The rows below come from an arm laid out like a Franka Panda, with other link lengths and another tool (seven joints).
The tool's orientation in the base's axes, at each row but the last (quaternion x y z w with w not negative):
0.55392 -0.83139 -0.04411 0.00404
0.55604 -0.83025 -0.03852 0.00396
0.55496 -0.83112 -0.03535 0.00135
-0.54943 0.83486 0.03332 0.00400
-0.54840 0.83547 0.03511 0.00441
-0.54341 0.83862 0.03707 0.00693
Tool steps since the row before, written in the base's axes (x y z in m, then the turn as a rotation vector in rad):
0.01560 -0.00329 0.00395 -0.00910 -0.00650 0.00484
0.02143 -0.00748 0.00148 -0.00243 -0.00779 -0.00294
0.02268 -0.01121 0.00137 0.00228 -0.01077 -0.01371
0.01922 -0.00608 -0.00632 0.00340 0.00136 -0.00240
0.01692 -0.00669 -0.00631 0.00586 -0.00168 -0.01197
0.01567 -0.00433 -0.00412 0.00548 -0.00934 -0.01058
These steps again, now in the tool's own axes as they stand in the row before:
-0.00316 -0.01531 -0.00503 0.00930 0.00627 -0.00476
-0.00132 -0.02251 -0.00298 0.00823 -0.00091 0.00259
0.00158 -0.02511 -0.00295 0.00957 -0.00704 0.01296
-0.00177 -0.02036 0.00537 -0.00249 -0.00271 0.00237
-0.00032 -0.01850 0.00534 -0.00025 -0.00668 0.01165
-0.00226 -0.01628 0.00336 0.00681 -0.00937 0.00974

